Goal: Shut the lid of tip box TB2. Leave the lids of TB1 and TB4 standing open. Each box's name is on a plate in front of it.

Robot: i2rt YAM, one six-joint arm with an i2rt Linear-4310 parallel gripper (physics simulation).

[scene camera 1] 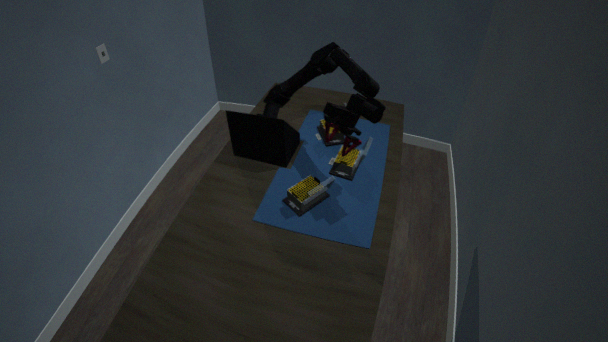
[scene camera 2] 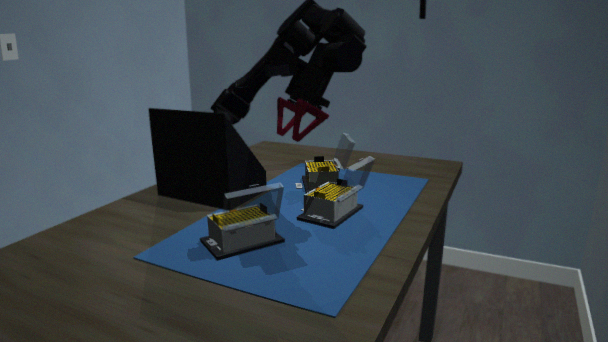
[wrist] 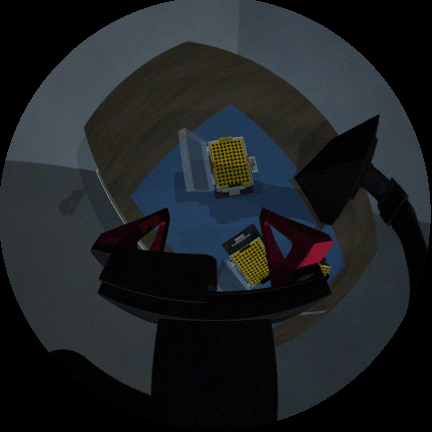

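Where they show: gripper, between the fingertips: (scene camera 1: 334, 149) (scene camera 2: 287, 137) (wrist: 214, 212); arm's base, origin of its link: (scene camera 1: 268, 122) (scene camera 2: 212, 137) (wrist: 362, 171).
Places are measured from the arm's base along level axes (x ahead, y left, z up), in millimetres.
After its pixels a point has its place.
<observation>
TB2 (scene camera 1: 346, 161) @(x 350, y -63, z -110 mm) (scene camera 2: 330, 205) (wrist: 250, 261) @(x 355, y -45, z -108 mm) is the middle box, with a yellow tip rack; its clear lid (scene camera 1: 369, 146) @(x 437, y -50, z -23 mm) (scene camera 2: 361, 170) @(x 432, y -57, z -37 mm) stands open, tilted back. TB4 (scene camera 1: 303, 194) @(x 210, y -276, z -109 mm) (scene camera 2: 245, 236) (wrist: 230, 165) @(x 221, y -239, z -109 mm) is the near box, its lid (scene camera 2: 274, 199) @(x 304, y -262, z -51 mm) (wrist: 196, 165) @(x 275, y -285, z -69 mm) open. TB1 (scene camera 2: 321, 175) (wrist: 325, 270) is the far box, its lid (scene camera 2: 344, 150) @(x 315, y 219, z -65 mm) open; the gripper partly hides it in the wrist view. Name plates are too small to read in these views. My gripper (scene camera 1: 337, 148) @(x 306, y -195, z 61 mm) (scene camera 2: 290, 136) @(x 306, y -195, z 61 mm) (wrist: 214, 212) @(x 306, y -195, z 61 mm) is open and empty, above the boxes and apart from them.
The boxes stand on a blue mat (scene camera 1: 350, 220) @(x 400, y -322, z -166 mm) (scene camera 2: 320, 295) @(x 443, y -387, z -166 mm) on a wooden table (scene camera 1: 225, 270) @(x 6, y -628, z -169 mm) (scene camera 2: 90, 285) @(x 33, y -509, z -169 mm). The black wedge-shaped block (scene camera 1: 260, 140) @(x -14, y -77, z -43 mm) (scene camera 2: 192, 160) @(x -19, y -77, z -47 mm) (wrist: 340, 175) @(x 99, y -67, z 9 mm) at the arm's base stands beside the mat. The raised lids stick up above the boxes.
</observation>
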